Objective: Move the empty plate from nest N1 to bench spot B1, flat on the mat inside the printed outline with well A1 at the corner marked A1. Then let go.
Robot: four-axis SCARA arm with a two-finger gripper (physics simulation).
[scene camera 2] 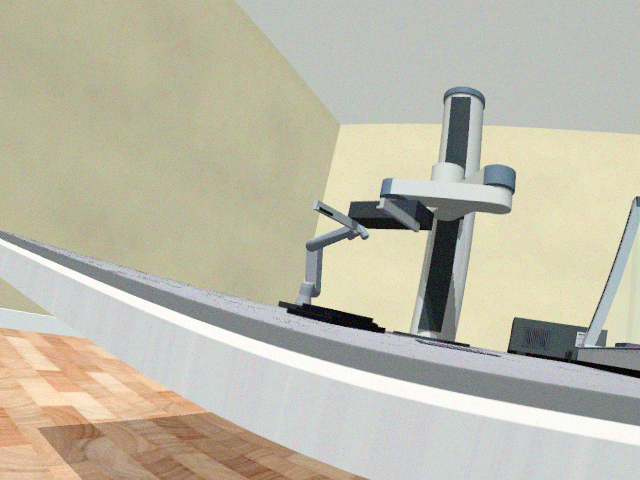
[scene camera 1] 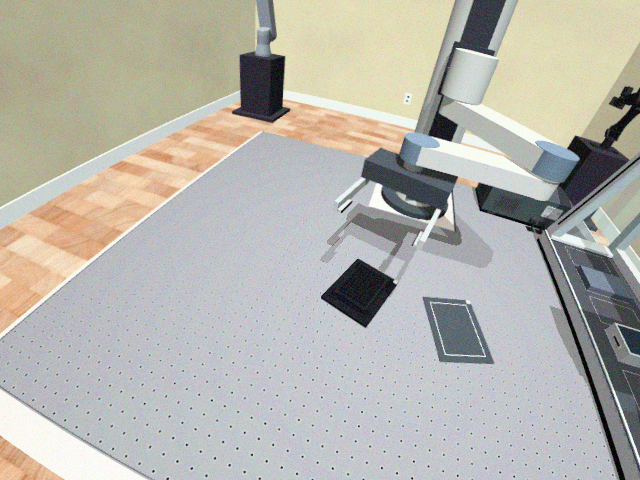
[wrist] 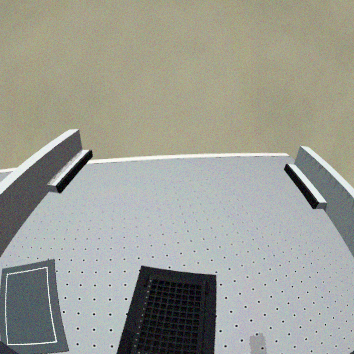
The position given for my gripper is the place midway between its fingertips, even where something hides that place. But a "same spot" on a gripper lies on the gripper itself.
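Same spot on my gripper (scene camera 1: 340,204) as on my gripper (scene camera 2: 320,205). My gripper is visible also in the wrist view (192,146).
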